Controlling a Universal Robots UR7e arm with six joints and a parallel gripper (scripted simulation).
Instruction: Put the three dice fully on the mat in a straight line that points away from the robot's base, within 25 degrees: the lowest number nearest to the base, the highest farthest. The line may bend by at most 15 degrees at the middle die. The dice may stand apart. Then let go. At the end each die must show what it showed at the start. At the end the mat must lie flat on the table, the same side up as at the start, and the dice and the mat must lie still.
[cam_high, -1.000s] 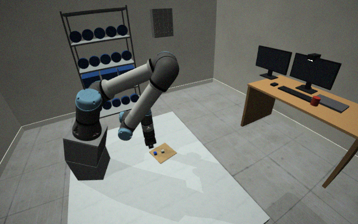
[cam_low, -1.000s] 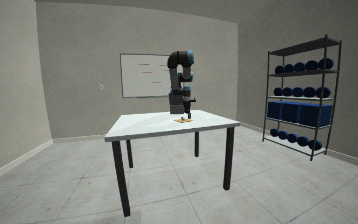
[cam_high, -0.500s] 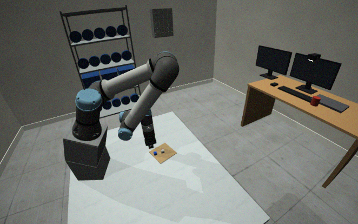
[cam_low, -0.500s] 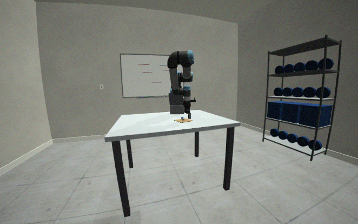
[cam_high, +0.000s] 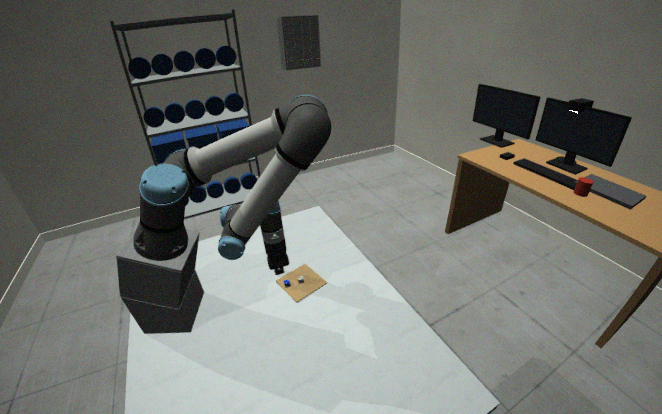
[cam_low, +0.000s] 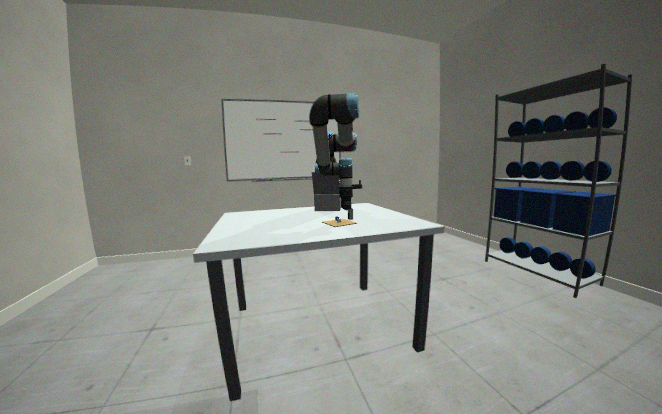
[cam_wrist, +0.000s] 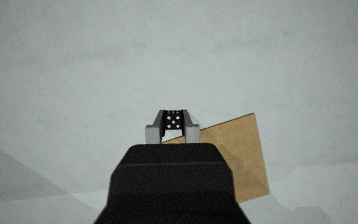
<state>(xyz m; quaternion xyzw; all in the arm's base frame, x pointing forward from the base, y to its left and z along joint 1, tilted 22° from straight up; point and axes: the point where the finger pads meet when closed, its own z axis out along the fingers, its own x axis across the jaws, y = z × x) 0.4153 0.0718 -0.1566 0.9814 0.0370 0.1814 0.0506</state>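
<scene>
Now: hand 80 mm to the left of the white die, 70 mm short of it and 10 mm above it. Round my hand: tan mat (80 mm to the right, 70 mm ahead, 20 mm below); then black die (10 mm below); then blue die (80 mm to the right, 10 mm below, 10 mm ahead).
</scene>
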